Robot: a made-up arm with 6 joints. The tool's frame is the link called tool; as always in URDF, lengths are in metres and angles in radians.
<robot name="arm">
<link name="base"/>
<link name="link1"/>
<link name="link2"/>
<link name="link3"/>
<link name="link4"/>
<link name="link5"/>
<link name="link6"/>
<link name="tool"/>
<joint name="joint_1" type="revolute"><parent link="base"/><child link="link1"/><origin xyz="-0.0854 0.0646 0.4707" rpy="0 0 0"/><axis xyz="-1 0 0"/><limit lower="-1.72" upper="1.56"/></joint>
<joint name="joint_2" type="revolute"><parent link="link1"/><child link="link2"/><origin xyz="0.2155 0.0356 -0.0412" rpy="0 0 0"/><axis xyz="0.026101 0.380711 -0.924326"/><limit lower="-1.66" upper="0.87"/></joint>
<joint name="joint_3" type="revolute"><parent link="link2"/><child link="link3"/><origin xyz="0.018 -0.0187 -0.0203" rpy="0 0 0"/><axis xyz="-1 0 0"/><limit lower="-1.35" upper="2.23"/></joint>
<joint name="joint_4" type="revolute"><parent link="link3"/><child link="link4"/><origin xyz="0.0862 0.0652 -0.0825" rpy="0 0 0"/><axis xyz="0 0 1"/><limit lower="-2.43" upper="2.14"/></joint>
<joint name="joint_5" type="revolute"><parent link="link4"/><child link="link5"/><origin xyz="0.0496 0.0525 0.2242" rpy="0 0 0"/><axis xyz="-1 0 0"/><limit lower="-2.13" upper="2.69"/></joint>
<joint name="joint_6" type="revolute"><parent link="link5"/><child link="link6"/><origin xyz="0.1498 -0.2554 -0.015" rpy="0 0 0"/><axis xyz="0.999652 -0.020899 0.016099"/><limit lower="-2.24" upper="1.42"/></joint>
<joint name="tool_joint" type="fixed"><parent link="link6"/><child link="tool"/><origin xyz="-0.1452 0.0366 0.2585" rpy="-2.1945 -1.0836 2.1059"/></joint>
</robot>
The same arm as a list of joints. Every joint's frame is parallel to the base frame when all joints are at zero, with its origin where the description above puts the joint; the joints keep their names.
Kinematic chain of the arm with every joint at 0, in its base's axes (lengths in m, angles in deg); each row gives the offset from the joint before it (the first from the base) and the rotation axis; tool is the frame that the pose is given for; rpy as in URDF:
joint_1: xyz -0.0854 0.0646 0.4707 axis -x
joint_2: xyz 0.2155 0.0356 -0.0412 axis 0.026101 0.380711 -0.924326
joint_3: xyz 0.0180 -0.0187 -0.0203 axis -x
joint_4: xyz 0.0862 0.0652 -0.0825 axis +z
joint_5: xyz 0.0496 0.0525 0.2242 axis -x
joint_6: xyz 0.1498 -0.2554 -0.0150 axis 0.999652 -0.020899 0.016099
tool: xyz -0.1452 0.0366 0.2585 rpy -125.74 -62.09 120.66
Joint limits (deg, base to tool): -98.55..89.38 -95.11..49.85 -77.35..127.77 -139.23..122.61 -122.04..154.13 -128.34..81.36

